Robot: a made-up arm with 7 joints.
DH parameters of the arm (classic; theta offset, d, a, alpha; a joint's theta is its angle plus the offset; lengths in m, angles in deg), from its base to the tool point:
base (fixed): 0 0 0 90
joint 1: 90 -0.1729 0 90
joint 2: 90 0 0 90
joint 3: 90 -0.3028 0 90
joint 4: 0 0 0 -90
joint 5: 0 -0.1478 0 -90
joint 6: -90 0 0 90
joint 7: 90 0 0 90
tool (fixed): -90 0 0 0
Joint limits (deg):
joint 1: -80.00..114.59
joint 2: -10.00..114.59
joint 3: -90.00..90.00
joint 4: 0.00..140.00
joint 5: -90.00..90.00
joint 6: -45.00..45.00
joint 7: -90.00..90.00
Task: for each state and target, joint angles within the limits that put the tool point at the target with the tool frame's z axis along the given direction. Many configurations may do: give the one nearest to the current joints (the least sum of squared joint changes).
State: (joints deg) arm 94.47 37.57 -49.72 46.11 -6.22 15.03 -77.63
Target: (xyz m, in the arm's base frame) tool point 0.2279 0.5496 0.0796 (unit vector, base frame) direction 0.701 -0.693 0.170
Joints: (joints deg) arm 100.94 59.22 -19.66 14.53 21.48 19.31 -82.13
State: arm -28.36 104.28 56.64 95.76 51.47 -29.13 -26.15
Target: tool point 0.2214 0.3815 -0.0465 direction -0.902 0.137 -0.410
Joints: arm -76.23 112.99 47.38 102.15 55.93 -40.74 -47.89
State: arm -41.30 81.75 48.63 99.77 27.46 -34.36 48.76
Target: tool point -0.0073 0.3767 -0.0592 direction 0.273 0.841 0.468
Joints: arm -78.31 62.63 53.62 139.87 28.14 -41.26 72.17
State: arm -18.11 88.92 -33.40 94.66 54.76 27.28 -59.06
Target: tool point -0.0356 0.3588 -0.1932 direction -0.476 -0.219 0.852
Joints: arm -37.25 69.16 -47.80 116.82 42.94 16.83 -53.40
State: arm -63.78 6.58 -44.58 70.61 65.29 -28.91 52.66
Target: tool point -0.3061 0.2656 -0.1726 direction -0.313 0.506 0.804
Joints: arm -80.00 29.96 -36.10 78.04 73.22 -25.05 29.29
